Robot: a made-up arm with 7 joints. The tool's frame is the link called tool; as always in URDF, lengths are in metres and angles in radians. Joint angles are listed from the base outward. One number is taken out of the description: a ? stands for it. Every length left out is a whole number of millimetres.
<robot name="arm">
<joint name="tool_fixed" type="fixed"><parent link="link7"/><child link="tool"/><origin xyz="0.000 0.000 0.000" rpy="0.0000 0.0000 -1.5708"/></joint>
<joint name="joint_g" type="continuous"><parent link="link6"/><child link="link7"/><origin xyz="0.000 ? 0.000" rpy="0.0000 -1.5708 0.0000"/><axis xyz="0 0 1"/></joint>
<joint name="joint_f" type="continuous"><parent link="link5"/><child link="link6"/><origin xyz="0.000 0.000 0.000" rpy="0.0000 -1.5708 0.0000"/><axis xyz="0 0 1"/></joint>
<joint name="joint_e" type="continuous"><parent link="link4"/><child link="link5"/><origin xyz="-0.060 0.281 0.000" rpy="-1.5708 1.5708 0.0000"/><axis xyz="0 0 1"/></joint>
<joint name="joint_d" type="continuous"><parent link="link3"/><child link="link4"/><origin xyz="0.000 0.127 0.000" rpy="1.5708 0.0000 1.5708"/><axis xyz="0 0 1"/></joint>
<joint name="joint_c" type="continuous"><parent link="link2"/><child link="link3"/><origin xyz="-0.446 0.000 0.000" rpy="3.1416 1.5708 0.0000"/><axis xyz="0 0 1"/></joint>
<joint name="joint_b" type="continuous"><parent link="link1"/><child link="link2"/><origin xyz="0.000 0.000 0.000" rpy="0.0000 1.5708 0.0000"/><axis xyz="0 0 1"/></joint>
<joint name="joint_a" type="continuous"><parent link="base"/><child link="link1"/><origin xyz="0.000 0.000 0.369" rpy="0.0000 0.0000 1.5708"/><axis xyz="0 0 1"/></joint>
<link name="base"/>
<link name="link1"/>
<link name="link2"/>
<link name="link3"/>
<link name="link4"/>
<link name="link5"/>
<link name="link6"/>
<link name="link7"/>
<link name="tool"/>
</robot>
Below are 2 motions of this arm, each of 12 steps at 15 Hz.
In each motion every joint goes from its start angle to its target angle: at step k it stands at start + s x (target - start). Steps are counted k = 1, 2, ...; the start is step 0. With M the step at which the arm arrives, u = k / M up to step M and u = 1 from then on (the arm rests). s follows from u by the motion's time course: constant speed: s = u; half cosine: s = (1 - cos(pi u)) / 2; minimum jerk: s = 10 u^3 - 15 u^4 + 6 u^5.
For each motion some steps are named. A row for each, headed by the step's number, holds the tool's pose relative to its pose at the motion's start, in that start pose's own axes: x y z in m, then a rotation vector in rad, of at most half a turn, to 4 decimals.
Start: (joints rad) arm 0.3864 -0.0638 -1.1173 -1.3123 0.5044 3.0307 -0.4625
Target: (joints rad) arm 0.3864 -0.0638 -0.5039 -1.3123 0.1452 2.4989 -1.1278
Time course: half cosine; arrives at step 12
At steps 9, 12:
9: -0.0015 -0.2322 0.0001 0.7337 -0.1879 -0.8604
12: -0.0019 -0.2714 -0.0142 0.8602 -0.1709 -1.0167

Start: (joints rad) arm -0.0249 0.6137 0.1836 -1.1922 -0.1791 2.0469 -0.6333
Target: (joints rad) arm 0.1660 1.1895 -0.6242 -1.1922 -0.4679 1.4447 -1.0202
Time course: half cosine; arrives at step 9
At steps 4, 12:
4: -0.0567 0.0532 0.2109 0.1154 -0.6085 -0.0830
12: -0.1966 0.0791 0.4058 0.3306 -1.4793 -0.1199

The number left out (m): -0.082
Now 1 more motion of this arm.
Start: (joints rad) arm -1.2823 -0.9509 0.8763 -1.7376 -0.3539 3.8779 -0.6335
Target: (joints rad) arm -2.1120 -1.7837 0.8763 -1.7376 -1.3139 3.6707 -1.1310
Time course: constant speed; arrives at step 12
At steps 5, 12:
5: 0.0949 -0.1842 0.0331 0.4434 0.1007 -0.9620
12: 0.0521 -0.5387 -0.0306 1.2127 0.5452 -2.1751

